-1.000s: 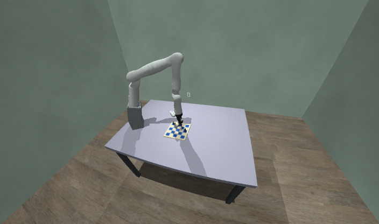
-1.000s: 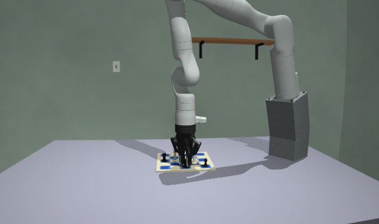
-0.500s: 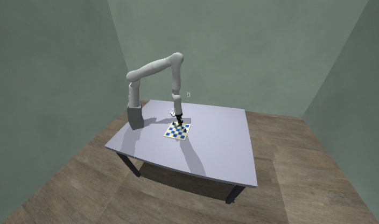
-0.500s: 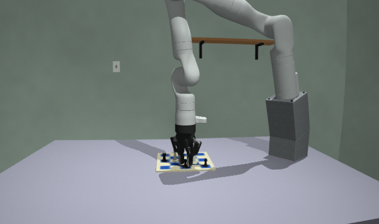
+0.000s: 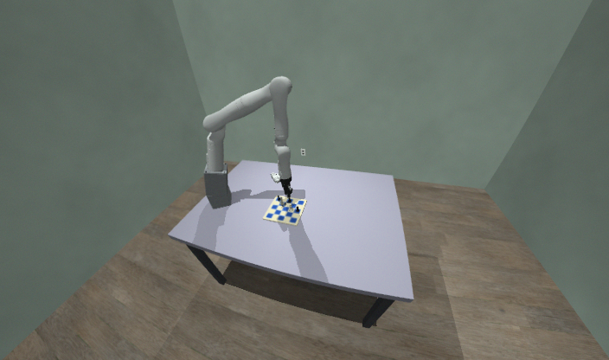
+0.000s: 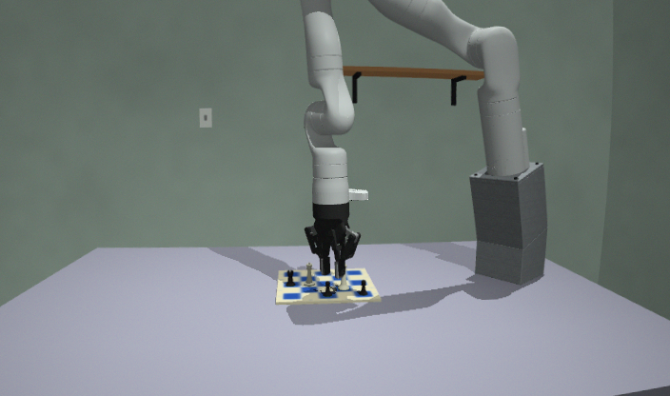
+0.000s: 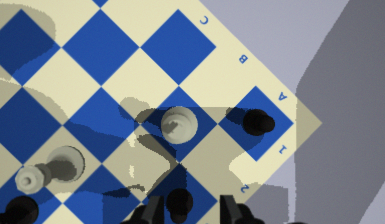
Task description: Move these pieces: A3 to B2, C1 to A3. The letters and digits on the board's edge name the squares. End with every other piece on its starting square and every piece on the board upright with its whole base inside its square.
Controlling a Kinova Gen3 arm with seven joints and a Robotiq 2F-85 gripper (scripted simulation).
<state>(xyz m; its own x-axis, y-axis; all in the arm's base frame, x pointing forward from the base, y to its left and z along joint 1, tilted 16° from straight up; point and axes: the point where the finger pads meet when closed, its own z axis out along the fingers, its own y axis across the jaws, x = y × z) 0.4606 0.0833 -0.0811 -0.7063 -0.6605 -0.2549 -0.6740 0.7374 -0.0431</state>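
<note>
My gripper is now 30 mm past the white king, 40 mm to the left of it and 30 mm above it. Round my hand: black rook (90 mm ahead, 80 mm to the right, 50 mm below); cream chessboard (10 mm ahead, 80 mm to the right, 60 mm below).
</note>
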